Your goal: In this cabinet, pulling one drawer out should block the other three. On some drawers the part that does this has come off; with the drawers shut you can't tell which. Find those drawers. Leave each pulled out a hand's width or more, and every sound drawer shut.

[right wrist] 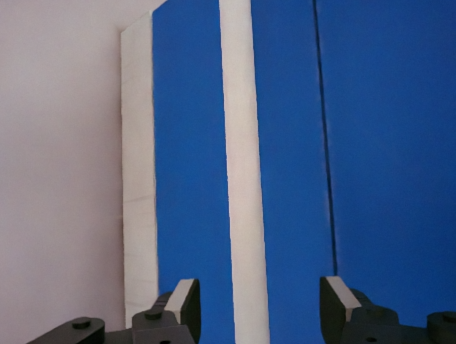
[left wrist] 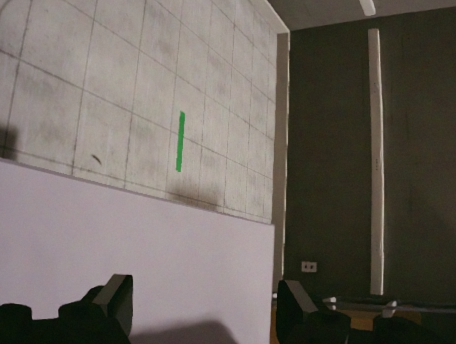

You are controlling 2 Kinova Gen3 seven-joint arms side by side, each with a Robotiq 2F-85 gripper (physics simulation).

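In the right wrist view, part of the cabinet shows: a pale edge panel [right wrist: 139,150], a blue drawer front [right wrist: 192,125] with a long whitish handle bar [right wrist: 243,150] across it, then a thin dark seam and another blue front [right wrist: 395,150]. The fronts on either side of the seam look level. My right gripper [right wrist: 259,303] is open, with its fingertips on either side of the bar in this view; contact cannot be seen. My left gripper [left wrist: 205,302] is open and empty over the pale table top. The cabinet does not show in the left wrist view.
The pale table top [left wrist: 200,260] [right wrist: 60,150] has an edge and a corner in the left wrist view. Beyond are a tiled floor [left wrist: 110,115] with a green strip [left wrist: 181,142], a dark wall [left wrist: 330,150] with a socket [left wrist: 309,266], and a rail at the lower right.
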